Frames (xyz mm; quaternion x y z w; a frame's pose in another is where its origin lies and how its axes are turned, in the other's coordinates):
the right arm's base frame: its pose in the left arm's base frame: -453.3 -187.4 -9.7 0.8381 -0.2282 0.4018 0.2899
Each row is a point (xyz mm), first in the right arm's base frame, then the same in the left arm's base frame.
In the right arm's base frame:
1: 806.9 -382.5 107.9
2: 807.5 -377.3 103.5
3: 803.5 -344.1 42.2
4: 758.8 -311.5 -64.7
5: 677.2 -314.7 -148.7
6: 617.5 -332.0 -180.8
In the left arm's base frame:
1: 302.8 -101.9 469.9
2: 297.6 -102.9 474.2
3: 241.7 -85.4 512.2
4: 138.2 -30.9 540.5
5: 47.9 39.9 516.5
6: 7.0 82.9 479.5

